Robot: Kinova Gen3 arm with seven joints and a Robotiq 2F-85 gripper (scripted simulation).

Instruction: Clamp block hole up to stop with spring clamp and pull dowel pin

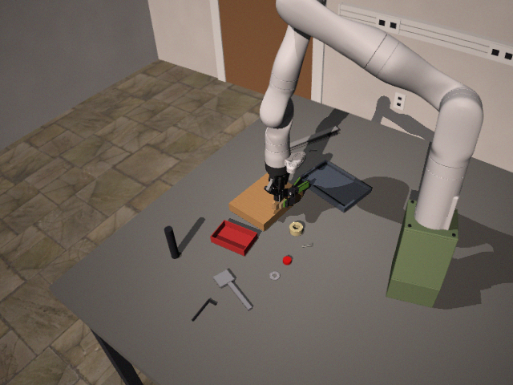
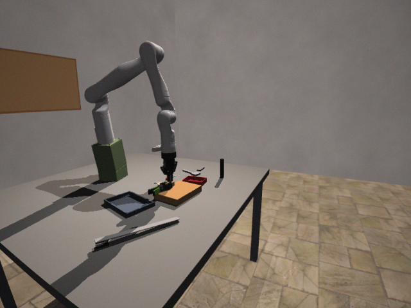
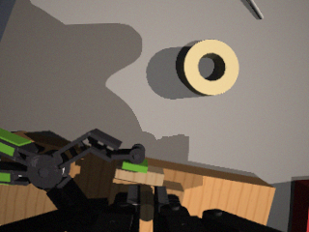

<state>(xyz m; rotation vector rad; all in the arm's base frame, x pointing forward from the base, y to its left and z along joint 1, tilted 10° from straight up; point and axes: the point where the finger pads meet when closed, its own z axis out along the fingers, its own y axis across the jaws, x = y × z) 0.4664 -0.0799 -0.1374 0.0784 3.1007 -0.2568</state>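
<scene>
Now: the wooden dowel pin 20 mm below my hand. Also, from my hand: wooden block 40 mm below; tape roll 90 mm behind, 70 mm below, 50 mm to the left; wooden bench board 50 mm below, 50 mm ahead, 20 mm to the right.
</scene>
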